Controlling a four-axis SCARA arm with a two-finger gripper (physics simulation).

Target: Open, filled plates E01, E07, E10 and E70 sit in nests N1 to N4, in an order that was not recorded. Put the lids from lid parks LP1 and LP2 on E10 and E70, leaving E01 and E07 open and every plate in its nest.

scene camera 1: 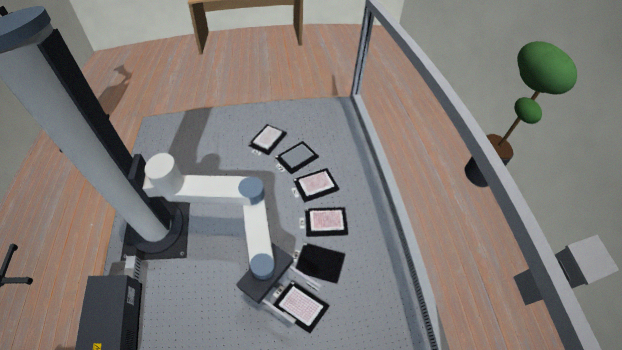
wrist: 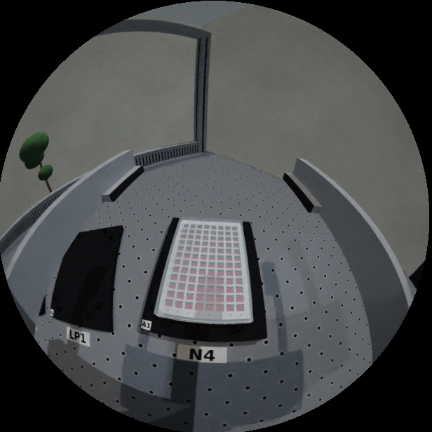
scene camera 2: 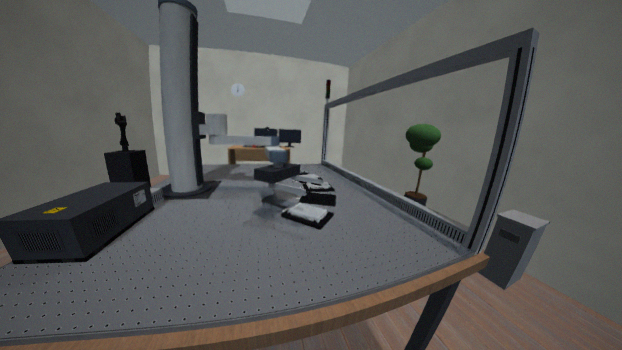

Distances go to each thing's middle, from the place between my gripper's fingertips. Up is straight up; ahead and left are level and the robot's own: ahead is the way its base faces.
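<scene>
There's the nest N4 (wrist: 256, 329), and it's 12 cm below my hand, 2 cm behind it and 2 cm to the left of it. Going by their middles, the nest N4 is the nearest to my hand of the things named here. The lid park LP1 (scene camera 1: 318, 262) is 12 cm below my hand too, 8 cm ahead of it and 17 cm to the left of it.
</scene>
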